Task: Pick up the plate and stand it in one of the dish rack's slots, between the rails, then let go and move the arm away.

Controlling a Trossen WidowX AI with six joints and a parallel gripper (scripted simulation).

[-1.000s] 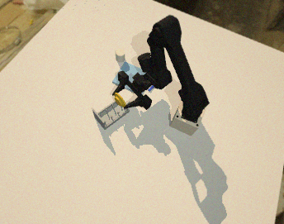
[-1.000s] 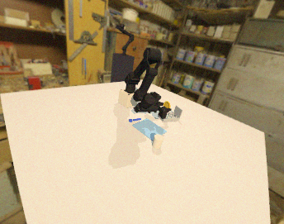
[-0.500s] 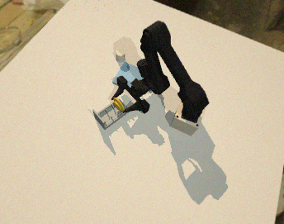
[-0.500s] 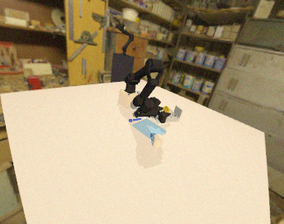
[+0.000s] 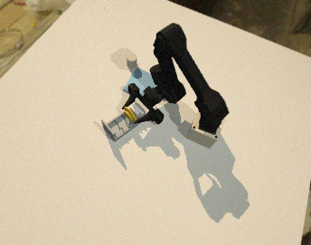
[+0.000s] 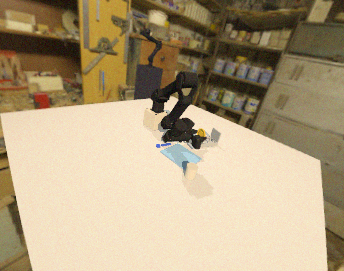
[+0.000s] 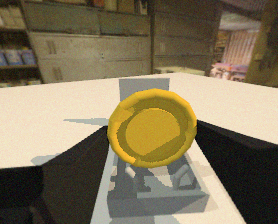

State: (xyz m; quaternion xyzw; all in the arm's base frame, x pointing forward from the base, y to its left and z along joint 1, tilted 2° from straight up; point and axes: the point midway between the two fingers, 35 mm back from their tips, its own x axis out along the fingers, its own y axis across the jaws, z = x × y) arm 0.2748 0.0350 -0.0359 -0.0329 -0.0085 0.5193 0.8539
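Right now my gripper tip is 10 mm to the left of the yellow plate. Round my gripper tip: grey dish rack: 10 mm ahead, 20 mm to the left, 30 mm below; light blue mat: 190 mm to the right, 50 mm below; blue spoon: 110 mm behind, 200 mm to the right, 50 mm below.
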